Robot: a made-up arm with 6 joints.
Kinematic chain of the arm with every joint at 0, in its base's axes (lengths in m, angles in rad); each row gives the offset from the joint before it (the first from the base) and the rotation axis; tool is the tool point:
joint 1: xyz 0 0 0.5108 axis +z
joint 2: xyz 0 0 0 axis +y
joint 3: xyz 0 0 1.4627 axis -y
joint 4: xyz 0 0 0 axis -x
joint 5: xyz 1.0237 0 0 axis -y
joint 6: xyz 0 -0.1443 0 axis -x
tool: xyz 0 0 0
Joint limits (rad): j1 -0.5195..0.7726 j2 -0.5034..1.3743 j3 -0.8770..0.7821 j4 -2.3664..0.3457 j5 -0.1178..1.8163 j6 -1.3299..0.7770
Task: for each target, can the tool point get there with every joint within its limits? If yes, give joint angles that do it. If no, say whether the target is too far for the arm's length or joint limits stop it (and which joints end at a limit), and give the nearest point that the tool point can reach.
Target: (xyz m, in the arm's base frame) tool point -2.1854 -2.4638 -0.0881
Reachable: no: too far | nearest point 0.5873 -0.4934 0.0296 | short by 3.404 m
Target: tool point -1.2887 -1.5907 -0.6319
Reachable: no: joint limits stop it (at a limit: joint 1, joint 2, joint 3) | nearest point 0.5943 -0.5017 0.0213 | short by 2.271 m
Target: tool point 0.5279 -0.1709 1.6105
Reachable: yes | joints -0.0539 -0.3088 -0.5762 -0.1687 0.8041 -1.0903
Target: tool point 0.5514 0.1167 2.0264
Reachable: yes | joints 0.4500 -0.3267 -0.1490 -0.3653 1.0816 -0.1078
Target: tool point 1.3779 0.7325 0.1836
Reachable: yes | joints 0.4956 1.0928 -0.0824 -1.4949 0.2646 0.0360
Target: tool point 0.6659 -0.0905 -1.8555
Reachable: no: joint limits stop it (at a limit: joint 2) | nearest point 1.1384 -0.1547 -0.1972 | short by 1.726 m
